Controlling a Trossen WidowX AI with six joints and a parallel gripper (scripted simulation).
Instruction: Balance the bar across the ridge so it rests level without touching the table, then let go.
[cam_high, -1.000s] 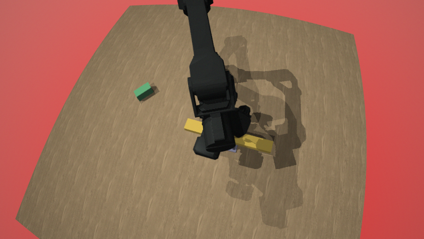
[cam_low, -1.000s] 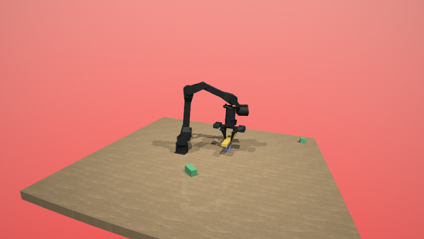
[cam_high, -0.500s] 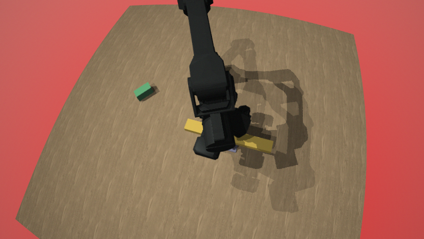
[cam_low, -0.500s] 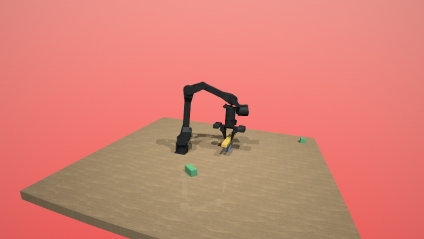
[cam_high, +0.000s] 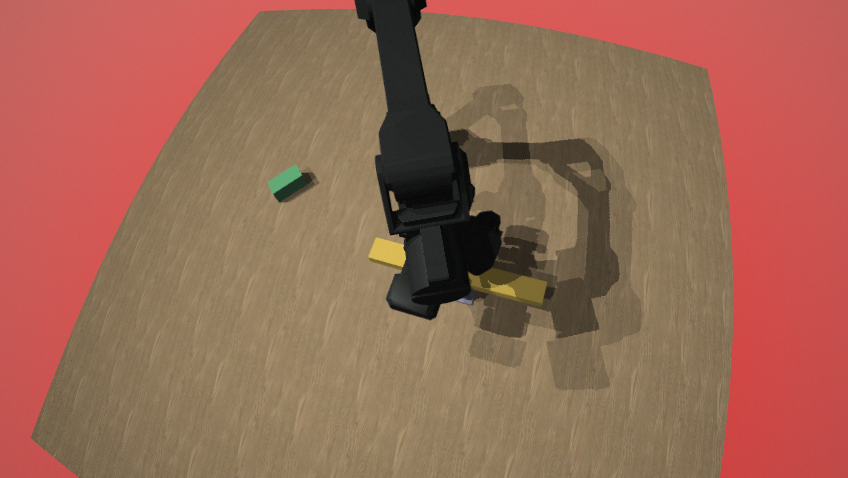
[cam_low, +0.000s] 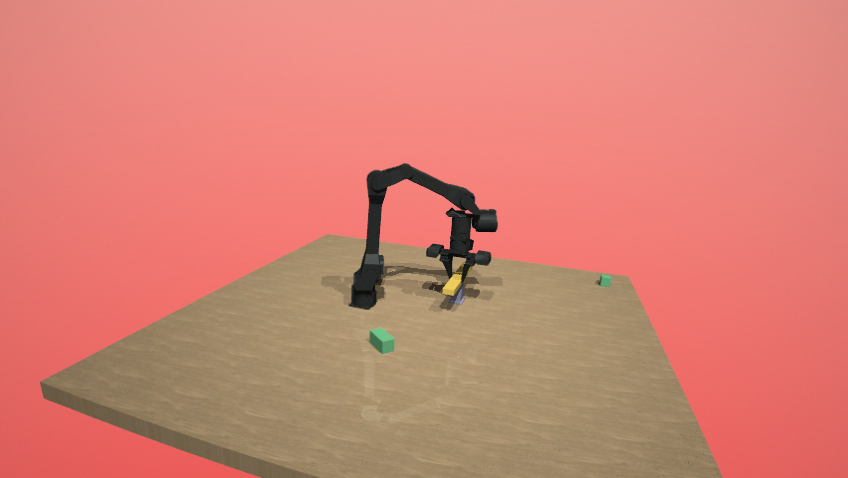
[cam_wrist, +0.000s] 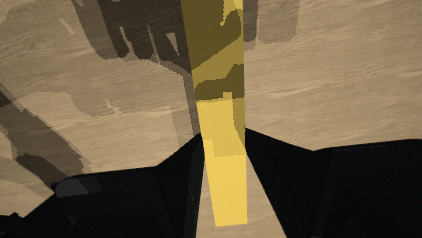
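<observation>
The yellow bar is 3 cm to the left of my gripper tip. Round my gripper tip: green cube: 49 cm ahead, 39 cm to the left, 6 cm below.
</observation>
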